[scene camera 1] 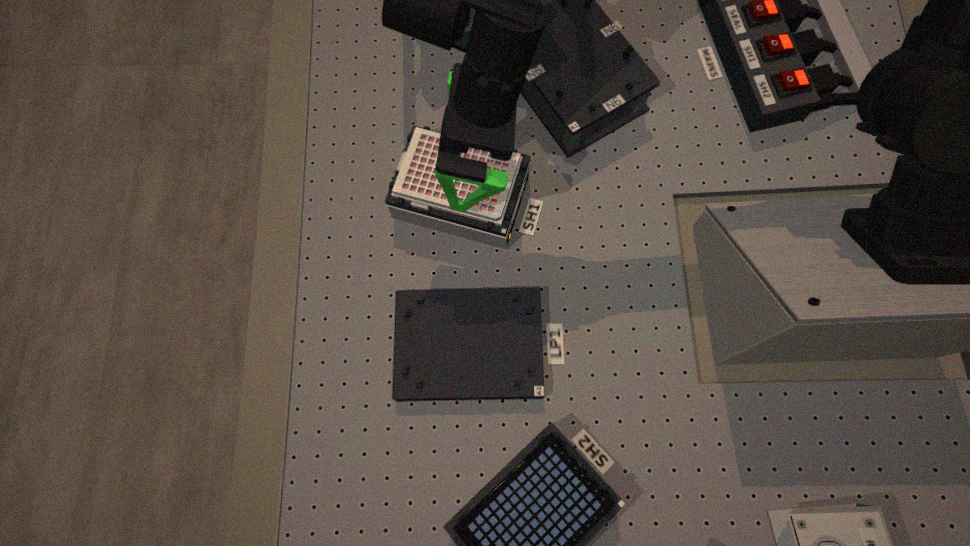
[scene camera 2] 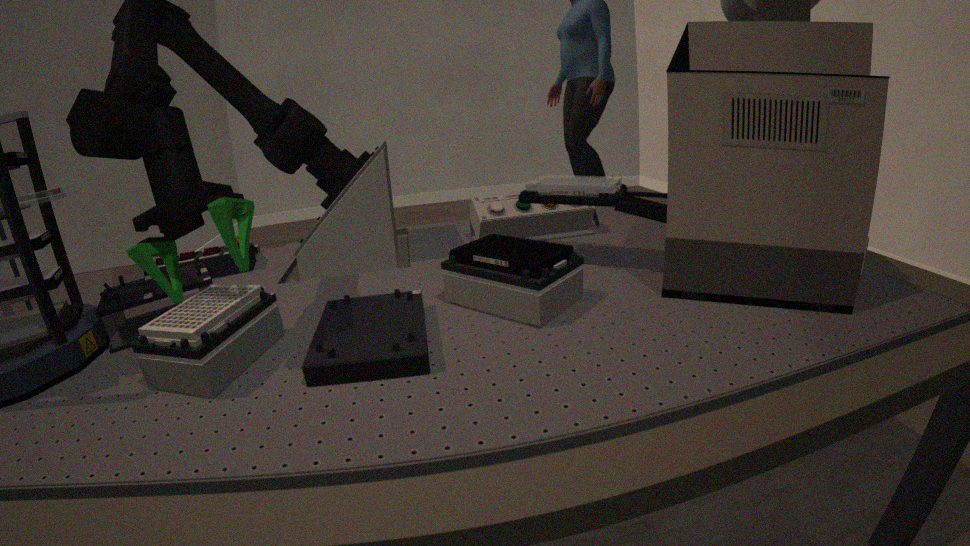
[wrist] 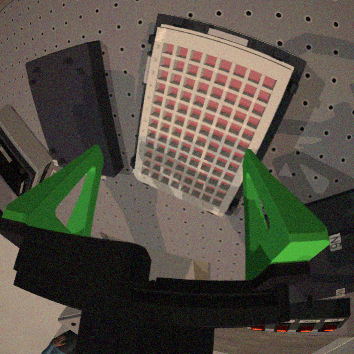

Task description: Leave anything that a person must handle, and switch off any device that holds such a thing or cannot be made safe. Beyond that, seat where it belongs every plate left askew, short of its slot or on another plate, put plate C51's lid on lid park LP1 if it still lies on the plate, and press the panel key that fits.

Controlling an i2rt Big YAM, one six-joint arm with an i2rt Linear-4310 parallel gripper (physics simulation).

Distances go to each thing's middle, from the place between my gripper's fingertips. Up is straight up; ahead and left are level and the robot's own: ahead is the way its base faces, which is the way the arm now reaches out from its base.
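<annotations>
The pink-welled plate (scene camera 1: 416,181) sits 2 cm below my hand, 1 cm ahead of it and 1 cm to the right of it. Counting from that same hand, I find the station labelled SH1 (scene camera 2: 206,370) 5 cm below and 1 cm to the right, while the dark pad LP1 (scene camera 1: 449,344) is 7 cm below, 2 cm behind and 17 cm to the left. The blue-welled plate (scene camera 1: 549,490) is 2 cm below my hand, 8 cm behind it and 34 cm to the left of it.
</annotations>
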